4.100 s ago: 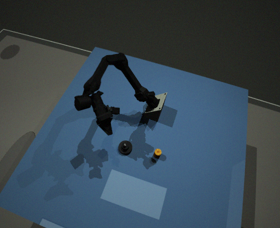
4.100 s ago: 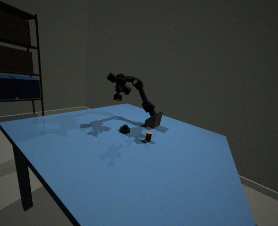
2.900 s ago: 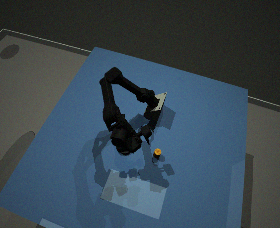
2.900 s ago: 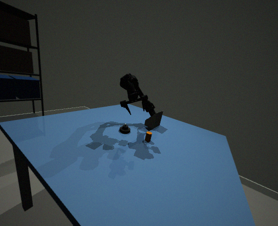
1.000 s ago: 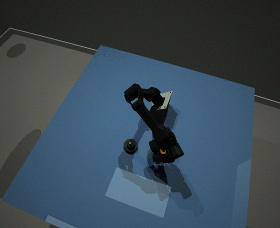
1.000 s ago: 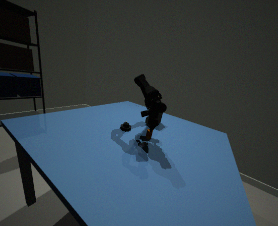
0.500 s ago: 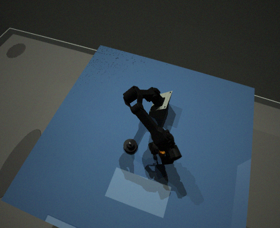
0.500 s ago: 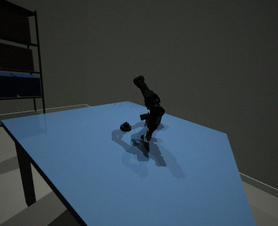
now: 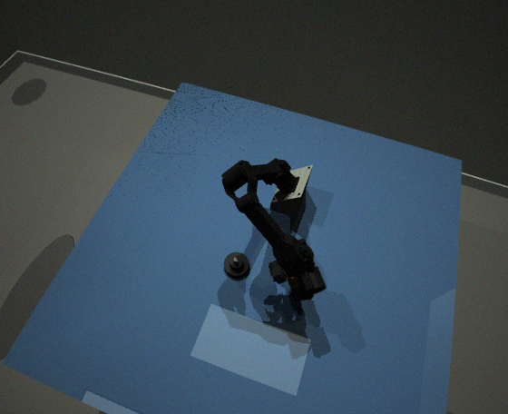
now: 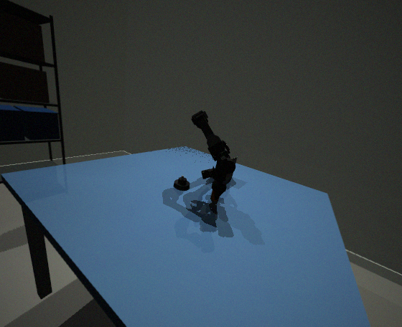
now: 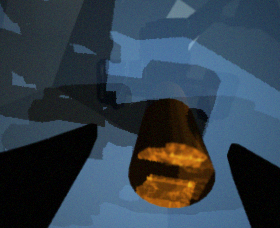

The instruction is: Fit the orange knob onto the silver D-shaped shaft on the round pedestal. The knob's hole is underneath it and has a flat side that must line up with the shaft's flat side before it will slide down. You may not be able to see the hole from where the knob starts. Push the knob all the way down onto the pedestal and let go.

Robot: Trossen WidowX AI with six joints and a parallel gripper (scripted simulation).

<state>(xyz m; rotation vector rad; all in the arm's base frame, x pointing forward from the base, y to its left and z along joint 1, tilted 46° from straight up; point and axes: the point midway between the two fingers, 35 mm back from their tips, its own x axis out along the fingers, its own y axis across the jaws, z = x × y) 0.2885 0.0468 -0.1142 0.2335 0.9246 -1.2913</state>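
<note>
Right now the orange knob is 2 cm above my gripper tip. Round my gripper tip: round dark pedestal: 2 cm ahead, 20 cm to the right, 1 cm above.
</note>
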